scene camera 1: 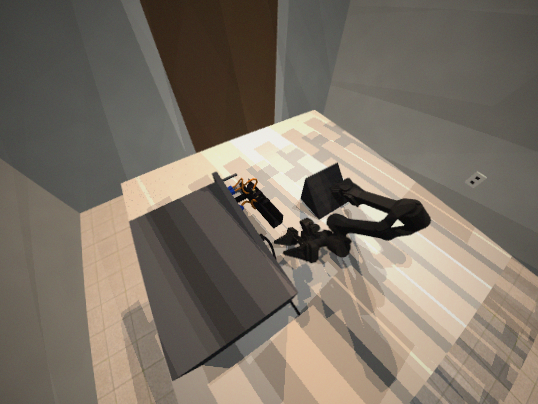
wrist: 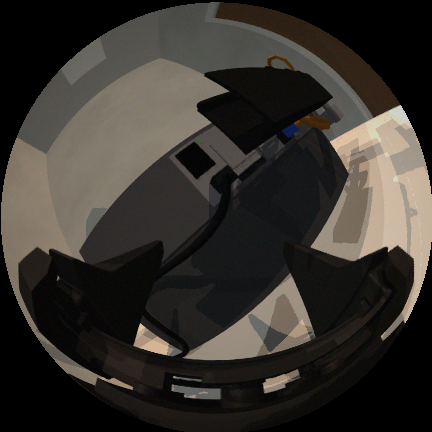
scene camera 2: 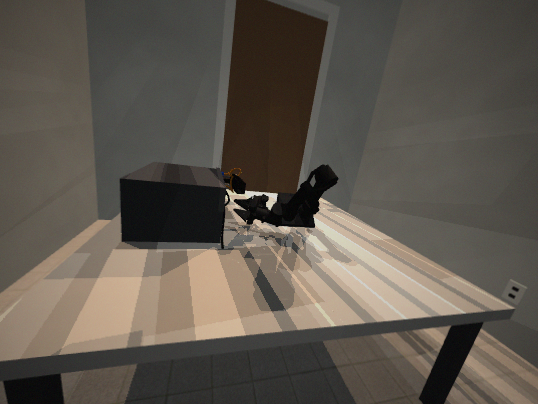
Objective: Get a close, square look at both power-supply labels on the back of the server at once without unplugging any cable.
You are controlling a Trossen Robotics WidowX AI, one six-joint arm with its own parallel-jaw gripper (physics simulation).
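Frame: origin at the arm's base, x ahead, y left, z up, level; centimetres.
Seen in the pictures: gripper, between the fingertips: (scene camera 1: 278,247) (wrist: 224,247) (scene camera 2: 233,205); arm's base, origin of its link: (scene camera 1: 337,189) (scene camera 2: 304,212).
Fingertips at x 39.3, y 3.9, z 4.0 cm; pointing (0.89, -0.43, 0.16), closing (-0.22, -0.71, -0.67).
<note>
Pixels of each thing's top centre, then the offset from my fingertips to it. "*": a spot on its surface instead. Level surfaces: height alone.
- light grey panel, a spot on its surface: (wrist: 185,176) * dx +5.0, dy -2.8, dz +6.9 cm
- black square, a spot on its surface: (wrist: 195,160) * dx +4.7, dy -4.7, dz +7.7 cm
- thick black cable, a spot on its surface: (wrist: 224,207) * dx +1.4, dy -2.4, dz +2.0 cm
- blue connector, a spot on its surface: (wrist: 290,131) * dx +1.7, dy -17.7, dz +3.6 cm
- table, height of its surface: dz -10.3 cm
The server (scene camera 1: 200,270) (scene camera 2: 172,210) (wrist: 270,215) is a dark box on the table. In the wrist view its back runs diagonally, seen at a slant. A light grey panel (wrist: 185,176) there has a black square (wrist: 195,160) and a small green light. No label text is readable. A thick black cable (wrist: 224,207) is plugged in beside this panel and curves down behind the left finger. A black jointed cable arm (scene camera 1: 267,210) (scene camera 2: 239,184) (wrist: 280,95) covers part of the back, so a second power-supply label cannot be made out. My gripper (scene camera 1: 280,247) (scene camera 2: 235,206) (wrist: 224,247) is open and empty, close behind the server.
Orange cables (scene camera 1: 248,184) (scene camera 2: 234,172) (wrist: 312,122) and a blue connector (scene camera 1: 231,190) (wrist: 290,131) are near the cable arm. A dark slanted block (scene camera 1: 322,192) stands at the arm's base. The table (scene camera 1: 300,360) (scene camera 2: 240,300) carries everything; a brown door (scene camera 1: 220,65) (scene camera 2: 270,95) is beyond it.
</note>
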